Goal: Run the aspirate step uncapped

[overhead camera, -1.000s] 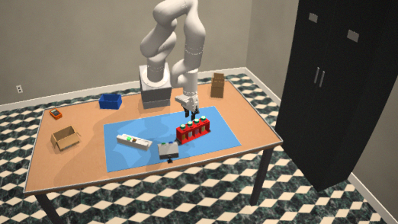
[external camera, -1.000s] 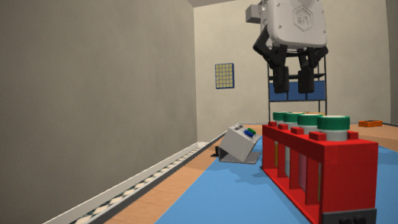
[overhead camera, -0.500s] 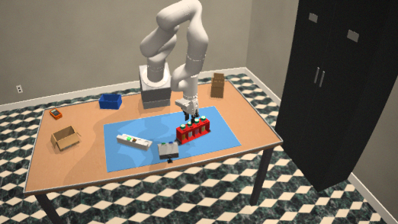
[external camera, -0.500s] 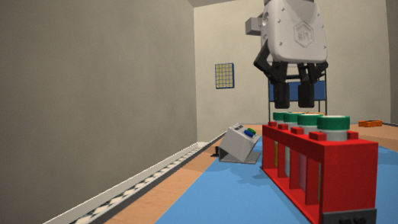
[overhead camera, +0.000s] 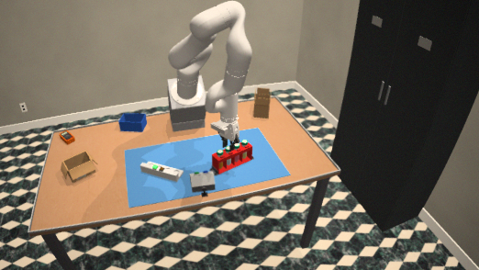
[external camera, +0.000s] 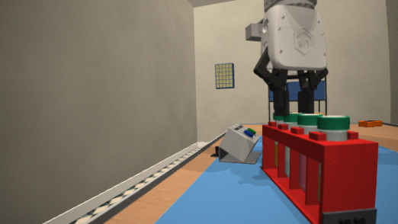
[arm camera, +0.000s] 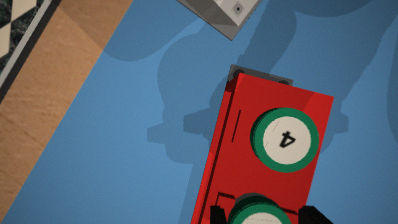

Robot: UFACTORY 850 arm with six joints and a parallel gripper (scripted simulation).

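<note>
The tube cap lies 50 mm to the right of my hand, 20 mm below it and 20 mm ahead of it. Also, from my hand: green cap (100 mm to the left, 40 mm behind, 20 mm below); key housing (160 mm to the right, 120 mm ahead, 80 mm below); blue cycle key (140 mm to the right, 100 mm ahead, 70 mm below).
</note>
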